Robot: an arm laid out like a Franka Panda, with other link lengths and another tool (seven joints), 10 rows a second.
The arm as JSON. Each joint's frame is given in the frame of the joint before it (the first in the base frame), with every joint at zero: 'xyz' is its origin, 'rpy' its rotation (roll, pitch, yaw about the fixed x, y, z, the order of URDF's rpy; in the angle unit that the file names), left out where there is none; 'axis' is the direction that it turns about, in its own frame. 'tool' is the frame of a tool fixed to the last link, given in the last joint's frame.
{
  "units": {
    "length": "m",
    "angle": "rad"
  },
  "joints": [
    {
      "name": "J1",
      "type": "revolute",
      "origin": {
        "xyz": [
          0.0,
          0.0,
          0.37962
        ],
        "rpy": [
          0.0,
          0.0,
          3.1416
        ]
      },
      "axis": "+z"
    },
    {
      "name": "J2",
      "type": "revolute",
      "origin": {
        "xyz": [
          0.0,
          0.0,
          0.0
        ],
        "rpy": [
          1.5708,
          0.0,
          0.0
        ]
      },
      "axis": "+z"
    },
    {
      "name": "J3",
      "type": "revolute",
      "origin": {
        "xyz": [
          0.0,
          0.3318,
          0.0
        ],
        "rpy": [
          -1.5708,
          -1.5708,
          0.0
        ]
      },
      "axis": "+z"
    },
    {
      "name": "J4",
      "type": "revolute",
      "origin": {
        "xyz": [
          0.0,
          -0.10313,
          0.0
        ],
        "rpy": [
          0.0,
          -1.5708,
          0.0
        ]
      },
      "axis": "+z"
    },
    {
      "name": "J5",
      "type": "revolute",
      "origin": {
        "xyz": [
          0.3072,
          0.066,
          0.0
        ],
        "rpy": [
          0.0,
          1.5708,
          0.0
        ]
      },
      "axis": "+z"
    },
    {
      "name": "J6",
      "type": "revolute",
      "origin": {
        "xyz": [
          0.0,
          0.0,
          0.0
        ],
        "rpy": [
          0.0,
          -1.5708,
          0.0
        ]
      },
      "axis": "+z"
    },
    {
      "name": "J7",
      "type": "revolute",
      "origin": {
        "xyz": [
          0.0,
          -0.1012,
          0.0
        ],
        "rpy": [
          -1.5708,
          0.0,
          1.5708
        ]
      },
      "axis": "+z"
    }
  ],
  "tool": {
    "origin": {
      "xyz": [
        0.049,
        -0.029,
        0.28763
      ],
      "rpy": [
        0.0,
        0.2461,
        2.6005
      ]
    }
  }
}
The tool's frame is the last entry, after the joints.
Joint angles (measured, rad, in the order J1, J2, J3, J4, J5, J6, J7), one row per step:
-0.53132, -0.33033, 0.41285, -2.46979, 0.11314, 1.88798, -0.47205
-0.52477, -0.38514, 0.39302, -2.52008, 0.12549, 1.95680, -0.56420
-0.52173, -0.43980, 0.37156, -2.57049, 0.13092, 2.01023, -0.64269
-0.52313, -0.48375, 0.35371, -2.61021, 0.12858, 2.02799, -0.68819
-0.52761, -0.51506, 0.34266, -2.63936, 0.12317, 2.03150, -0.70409
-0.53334, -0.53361, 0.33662, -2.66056, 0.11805, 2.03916, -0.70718
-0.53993, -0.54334, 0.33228, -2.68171, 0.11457, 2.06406, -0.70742
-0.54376, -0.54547, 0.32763, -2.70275, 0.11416, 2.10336, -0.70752
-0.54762, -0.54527, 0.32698, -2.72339, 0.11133, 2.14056, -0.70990
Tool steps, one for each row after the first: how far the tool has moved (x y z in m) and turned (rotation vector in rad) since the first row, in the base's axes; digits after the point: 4 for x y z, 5 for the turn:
0.0055, -0.0085, -0.0004, 0.00281, -0.07238, 0.06645
0.0055, -0.0184, 0.0003, -0.00329, -0.12756, 0.11922
-0.0028, -0.0264, 0.0008, -0.01071, -0.14661, 0.14325
-0.0128, -0.0319, 0.0004, -0.01916, -0.14920, 0.14381
-0.0194, -0.0361, -0.0009, -0.02783, -0.15149, 0.13623
-0.0217, -0.0408, -0.0037, -0.03764, -0.16265, 0.12678
-0.0201, -0.0452, -0.0079, -0.04602, -0.18211, 0.11888
-0.0190, -0.0492, -0.0124, -0.05520, -0.19605, 0.11827

